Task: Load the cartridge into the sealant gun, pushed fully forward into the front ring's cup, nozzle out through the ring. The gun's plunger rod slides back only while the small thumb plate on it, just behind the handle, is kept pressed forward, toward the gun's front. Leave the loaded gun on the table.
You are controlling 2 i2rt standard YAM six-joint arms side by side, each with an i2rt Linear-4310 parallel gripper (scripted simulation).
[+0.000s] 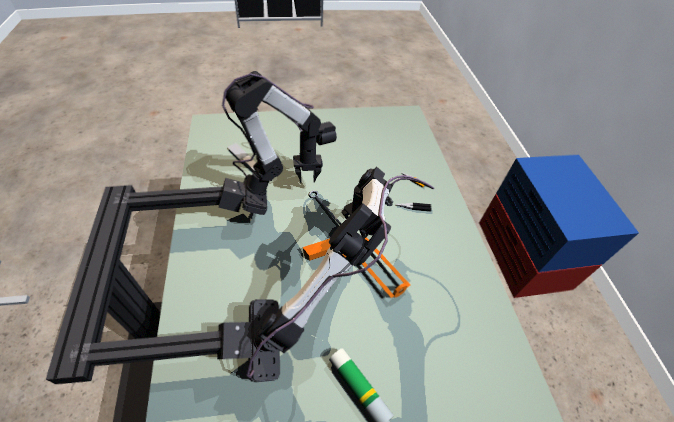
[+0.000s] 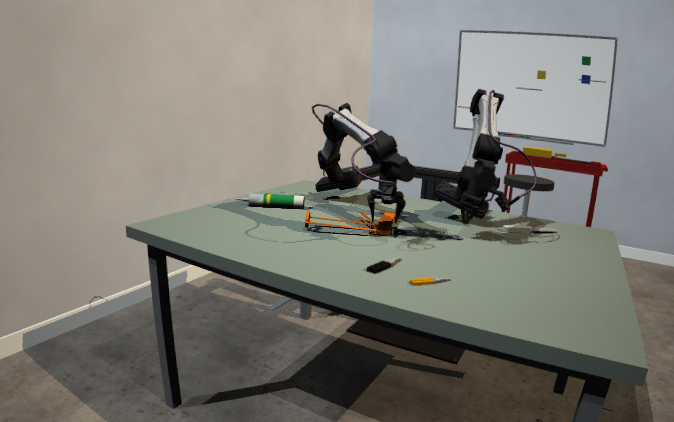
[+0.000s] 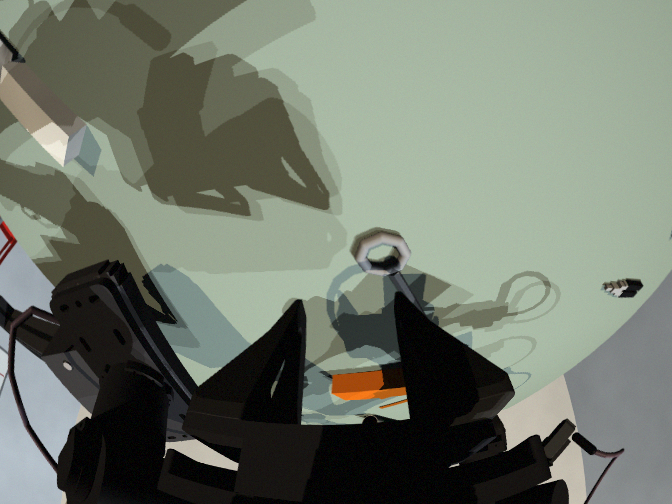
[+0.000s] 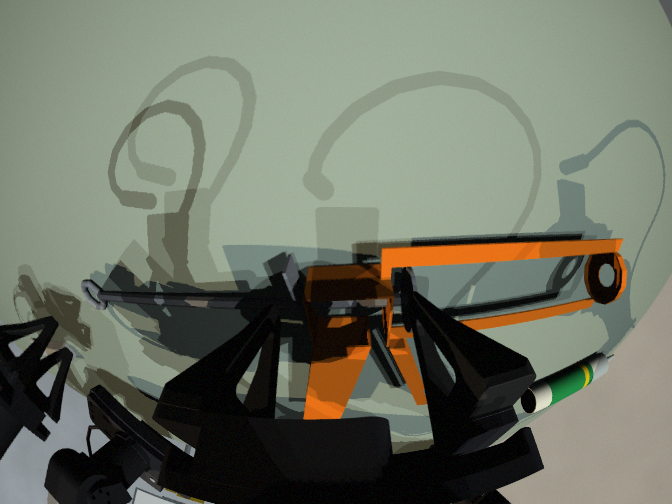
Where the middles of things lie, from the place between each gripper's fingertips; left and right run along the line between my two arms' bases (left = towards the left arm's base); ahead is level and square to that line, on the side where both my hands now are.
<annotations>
My right hand is 20 mm past the grey thumb plate [image 4: 290,273], 20 mm to the right of it and 40 mm above it. From my right hand the other things lie so: plunger rod [image 3: 393,269] (60 mm behind, 90 mm to the left, 40 mm below); cartridge [image 2: 263,200] (90 mm behind, 510 mm to the right, 30 mm below).
I see the plunger rod 150 mm to the right of my left hand [image 2: 466,221], 80 mm ahead of it and 50 mm below it. The rest, counted from my left hand: grey thumb plate 220 mm to the right, 120 mm ahead, 50 mm below; cartridge 760 mm to the right, 60 mm ahead, 40 mm below.
</annotations>
